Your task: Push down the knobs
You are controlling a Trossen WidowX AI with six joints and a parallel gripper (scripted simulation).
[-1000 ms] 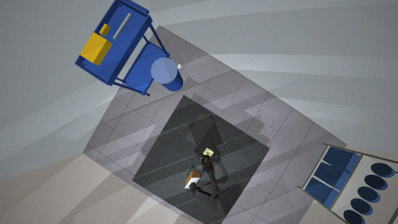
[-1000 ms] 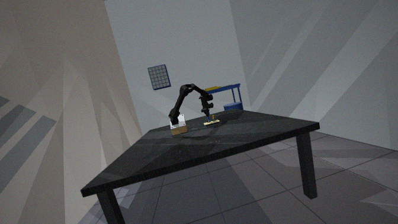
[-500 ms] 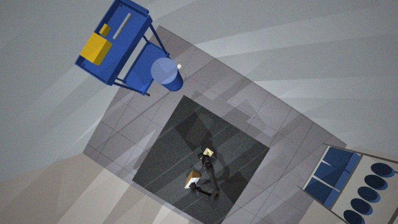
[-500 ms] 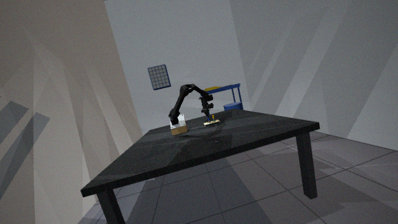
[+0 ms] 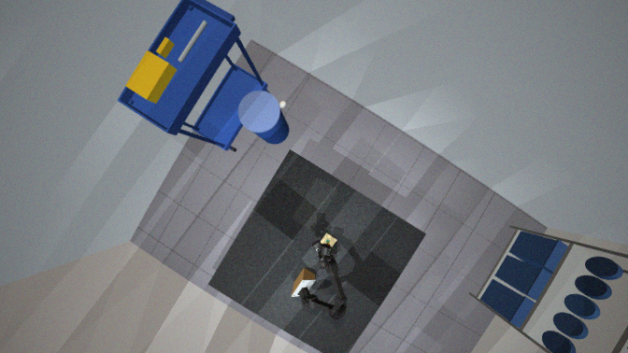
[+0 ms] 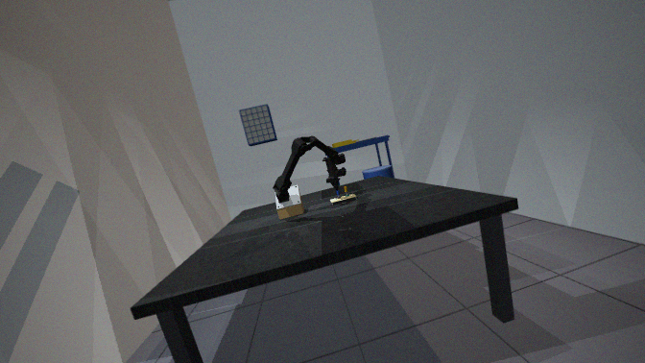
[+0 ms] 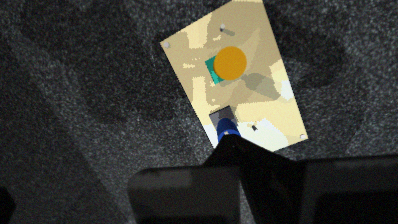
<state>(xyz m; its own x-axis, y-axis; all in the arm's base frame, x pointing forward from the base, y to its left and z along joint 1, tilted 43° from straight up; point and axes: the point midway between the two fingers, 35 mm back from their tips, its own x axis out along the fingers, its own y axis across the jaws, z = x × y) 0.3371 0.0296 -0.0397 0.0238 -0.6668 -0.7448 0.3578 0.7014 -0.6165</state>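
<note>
Now: gripper tip 10 mm above the blue knob. The rest, counted from my gripper tip: orange knob (50 mm ahead, 20 mm to the right).
</note>
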